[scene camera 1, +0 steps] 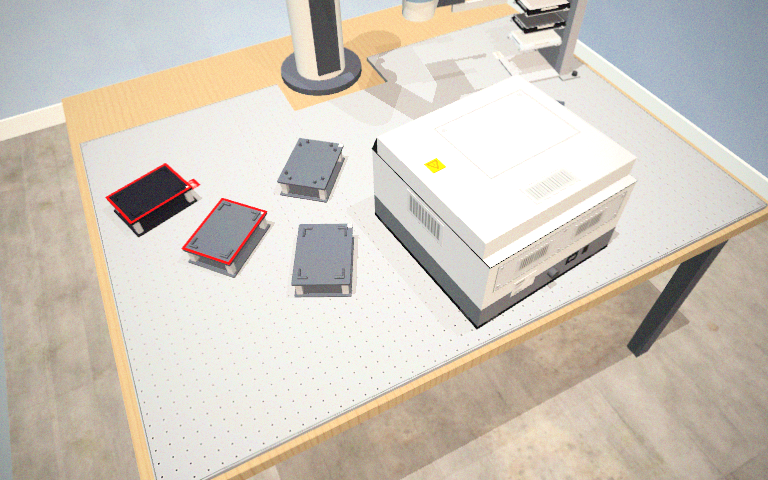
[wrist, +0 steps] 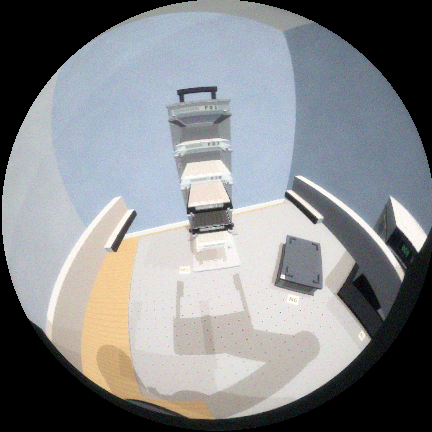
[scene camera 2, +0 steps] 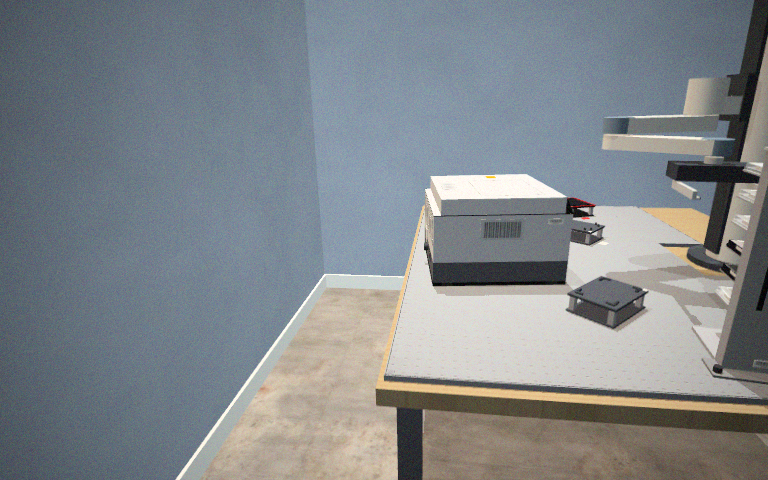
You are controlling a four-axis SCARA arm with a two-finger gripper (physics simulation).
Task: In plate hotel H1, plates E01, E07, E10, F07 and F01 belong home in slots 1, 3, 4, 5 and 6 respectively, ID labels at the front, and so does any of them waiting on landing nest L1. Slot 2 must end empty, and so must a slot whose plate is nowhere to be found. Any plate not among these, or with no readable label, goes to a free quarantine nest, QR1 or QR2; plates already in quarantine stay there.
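Where they show: gripper, between the fingertips: [wrist: 210,191]; arm's base, origin of its link: [scene camera 1: 321,71] [scene camera 2: 731,262].
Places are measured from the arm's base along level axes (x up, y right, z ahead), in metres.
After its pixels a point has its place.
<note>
Plate hotel H1 [scene camera 1: 568,42] @[z 0.387, x 0.127, y -0.615 m] [scene camera 2: 743,333] @[z 0.370, x 0.096, y -0.645 m] [wrist: 230,261] @[z 0.340, x 0.021, y -0.500 m] stands upright. In the wrist view its slots hold, from the top, plate F01 [wrist: 200,108] @[z 0.298, x 0.386, y -0.498 m], plate F07 [wrist: 202,145] @[z 0.296, x 0.332, y -0.498 m], a clear plate [wrist: 206,179] @[z 0.297, x 0.278, y -0.498 m] whose label looks like E10, a black-rimmed pale plate [wrist: 208,194] @[z 0.305, x 0.231, y -0.537 m], a dark plate [wrist: 212,219] @[z 0.304, x 0.178, y -0.520 m] and a white plate [wrist: 212,241] @[z 0.295, x 0.125, y -0.505 m] at the bottom. The lower three labels are too small to read. My gripper [wrist: 210,191] @[z 0.282, x 0.302, y -0.401 m] is wide open and empty; its fingers stand left and right in front of the hotel, apart from it. Two red-edged nests [scene camera 1: 150,192] @[z 0.355, x 0.063, y 0.582 m] [scene camera 1: 225,230] @[z 0.556, x 0.063, y 0.457 m] stand at the left; their names are unreadable. L1 cannot be identified.
A large white instrument [scene camera 1: 504,164] @[z 0.837, x 0.267, y -0.059 m] [scene camera 2: 498,226] @[z 0.783, x 0.189, y -0.276 m] stands on the perforated table. A grey nest [scene camera 2: 607,294] @[z 0.532, x 0.063, y -0.419 m] [wrist: 301,262] @[z 0.507, x 0.063, y -0.391 m] stands beside the hotel, behind label N6 [wrist: 293,300] @[z 0.449, x 0.013, y -0.320 m]. Two more grey nests [scene camera 1: 312,163] @[z 0.444, x 0.063, y 0.203 m] [scene camera 1: 323,254] @[z 0.720, x 0.062, y 0.289 m] stand left of the instrument. The arm's column [scene camera 1: 317,39] @[z 0.077, x 0.158, y 0.027 m] rises at the back.
</note>
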